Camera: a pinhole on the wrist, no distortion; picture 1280 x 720 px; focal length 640.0 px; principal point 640.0 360.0 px. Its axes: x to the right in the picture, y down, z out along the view. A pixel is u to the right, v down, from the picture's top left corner.
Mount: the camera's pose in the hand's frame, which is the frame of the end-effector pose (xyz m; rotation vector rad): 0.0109 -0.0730 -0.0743 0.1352 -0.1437 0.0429
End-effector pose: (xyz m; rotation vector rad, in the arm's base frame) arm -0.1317 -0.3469 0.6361 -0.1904 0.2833 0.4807
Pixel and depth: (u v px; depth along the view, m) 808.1 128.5 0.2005
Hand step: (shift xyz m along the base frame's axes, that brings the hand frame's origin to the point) 0.1415 -0.1023 0.1209
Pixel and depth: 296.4 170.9 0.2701
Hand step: -0.0126 -0.2006 0.2237
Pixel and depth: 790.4 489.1 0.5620
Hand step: 0.1783 0.1206 0.4681
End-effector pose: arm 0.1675 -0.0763 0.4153 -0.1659 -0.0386 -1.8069
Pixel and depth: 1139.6 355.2 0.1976
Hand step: -0.1118 -0.0914 0.1644
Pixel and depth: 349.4 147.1 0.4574
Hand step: -0.1962 0.3493 0.3053
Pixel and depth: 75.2 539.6 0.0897
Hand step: -0.0417 0.0941 -0.0015
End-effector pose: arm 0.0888 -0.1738 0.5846 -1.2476 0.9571 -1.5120
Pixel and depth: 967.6 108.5 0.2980
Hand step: 0.1747 -0.0629 0.2873
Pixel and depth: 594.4 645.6 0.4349
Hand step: 0.3823 0.0678 -0.0112
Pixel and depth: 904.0 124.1 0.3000
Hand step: 0.1759 -0.0363 0.2744
